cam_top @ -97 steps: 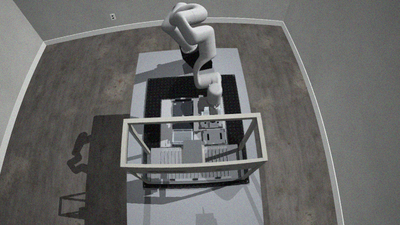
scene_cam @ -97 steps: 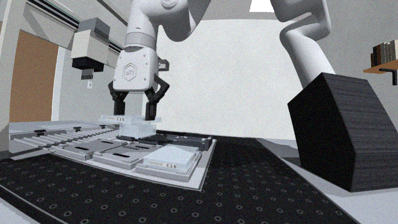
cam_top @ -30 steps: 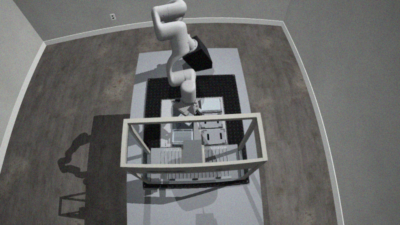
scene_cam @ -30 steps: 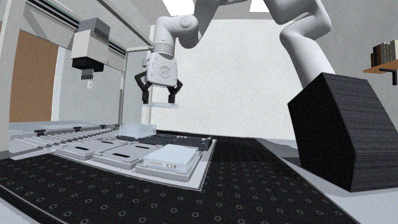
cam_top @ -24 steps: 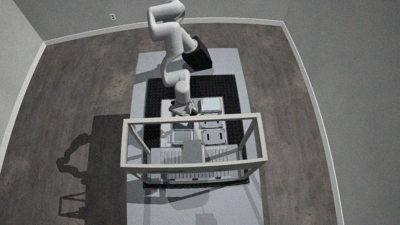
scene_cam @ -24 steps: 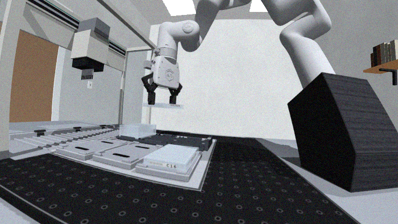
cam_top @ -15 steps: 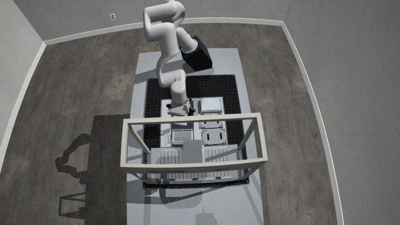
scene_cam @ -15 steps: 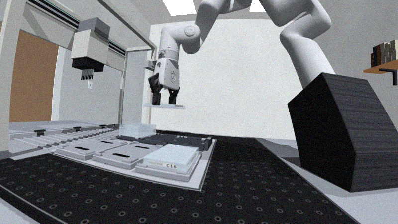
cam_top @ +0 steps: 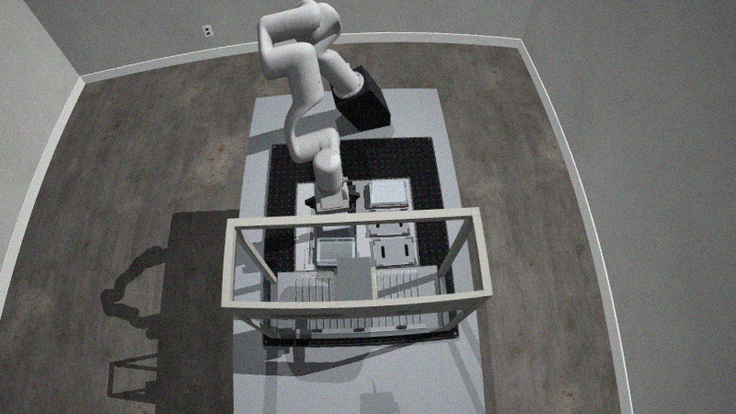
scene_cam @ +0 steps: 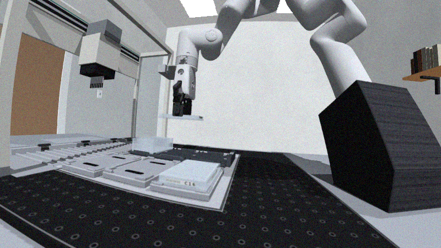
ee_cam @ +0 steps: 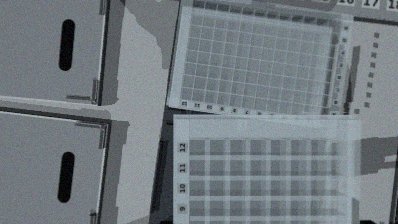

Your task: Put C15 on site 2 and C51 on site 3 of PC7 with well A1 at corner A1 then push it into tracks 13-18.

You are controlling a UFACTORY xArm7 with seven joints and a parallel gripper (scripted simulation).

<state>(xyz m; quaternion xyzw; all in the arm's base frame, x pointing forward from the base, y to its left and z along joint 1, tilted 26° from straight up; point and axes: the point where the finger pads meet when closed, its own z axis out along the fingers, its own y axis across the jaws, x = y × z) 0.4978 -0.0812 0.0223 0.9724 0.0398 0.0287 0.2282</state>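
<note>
Now: the dark carrier PC7 1 cm behind my hand and 12 cm below it. Also, from my hand: nest S2: 18 cm to the left, 13 cm below; deep-well block C51: 10 cm ahead, 1 cm to the right, 11 cm below; nest S3: 11 cm ahead, 19 cm to the left, 13 cm below.
</note>
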